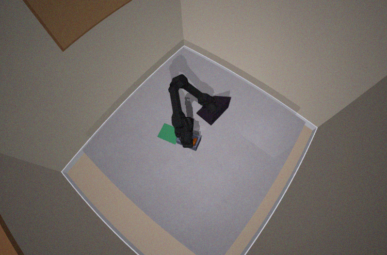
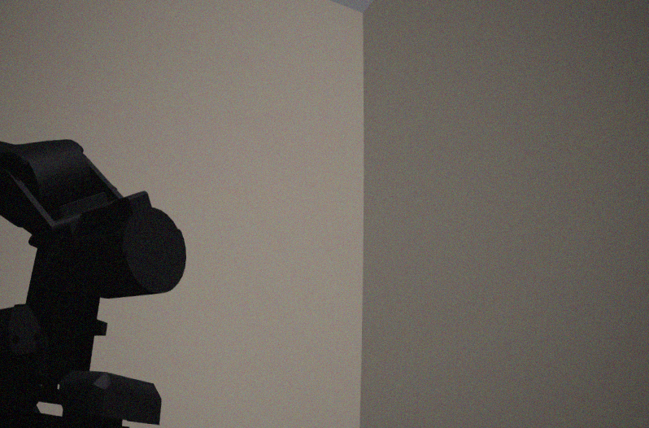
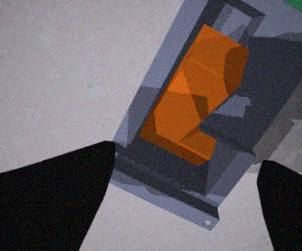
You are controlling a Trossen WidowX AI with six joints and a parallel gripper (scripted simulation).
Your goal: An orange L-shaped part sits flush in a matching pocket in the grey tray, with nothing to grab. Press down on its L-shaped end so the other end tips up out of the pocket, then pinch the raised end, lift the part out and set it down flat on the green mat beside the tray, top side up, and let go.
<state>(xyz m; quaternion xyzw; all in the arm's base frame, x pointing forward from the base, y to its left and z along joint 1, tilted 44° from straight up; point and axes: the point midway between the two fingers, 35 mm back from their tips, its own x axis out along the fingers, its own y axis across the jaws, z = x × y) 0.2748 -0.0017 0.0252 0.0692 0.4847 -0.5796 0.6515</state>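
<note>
Right now the orange L-shaped part is 10 cm below my gripper tip, 2 cm behind it and 1 cm to the left of it.
</note>
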